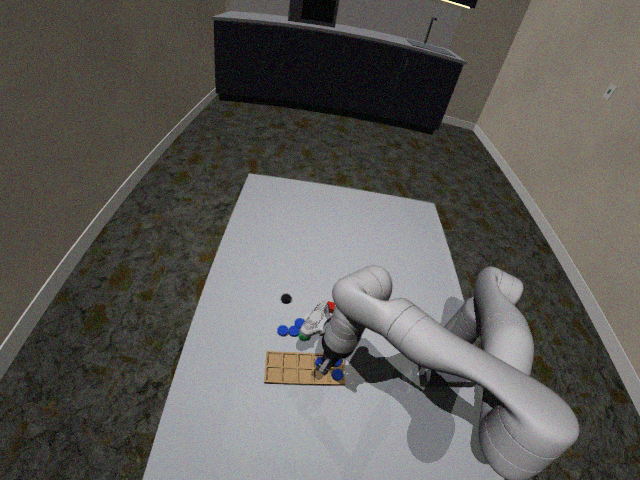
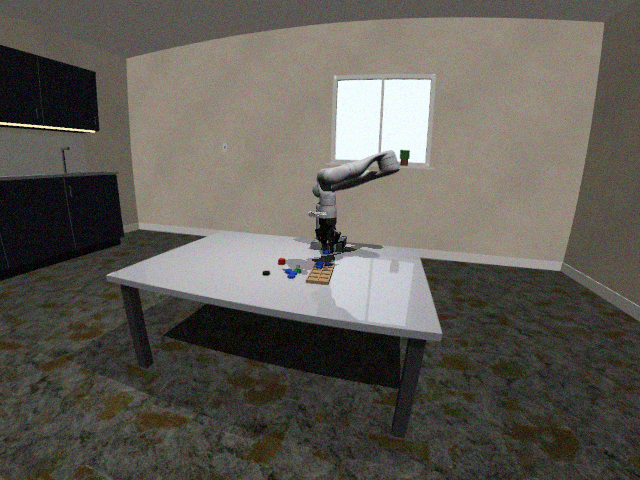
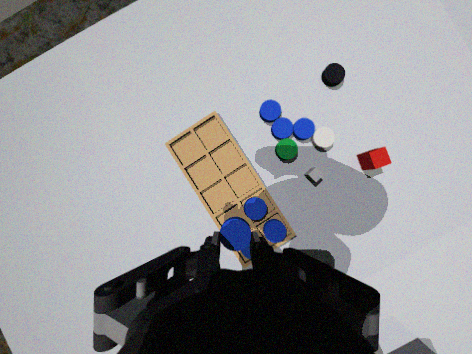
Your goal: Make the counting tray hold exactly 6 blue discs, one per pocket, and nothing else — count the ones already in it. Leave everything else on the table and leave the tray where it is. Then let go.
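Note:
The wooden counting tray point(image 1: 290, 374) point(image 2: 319, 279) point(image 3: 202, 172) has two rows of pockets. Three blue discs lie in it at the end nearest the robot base: one disc point(image 3: 255, 208), a second disc point(image 3: 274, 230) beside it, and a third disc point(image 3: 246, 251) mostly hidden by the gripper and held disc. My gripper point(image 1: 322, 368) point(image 2: 326, 253) point(image 3: 235, 240) is shut on another blue disc point(image 3: 233, 231), held above the tray near an empty-looking pocket beside these discs. Three loose blue discs point(image 3: 270, 110) point(image 3: 282, 128) point(image 3: 304, 129) lie on the table beside the tray.
A green disc point(image 1: 303, 336) point(image 3: 286, 149) and a white disc point(image 3: 324, 138) lie by the loose blue discs. A black disc point(image 1: 285, 298) point(image 2: 266, 272) point(image 3: 333, 74), a red block point(image 1: 331, 306) point(image 2: 281, 261) point(image 3: 375, 158) and a small grey cube point(image 3: 314, 176) are also on the table.

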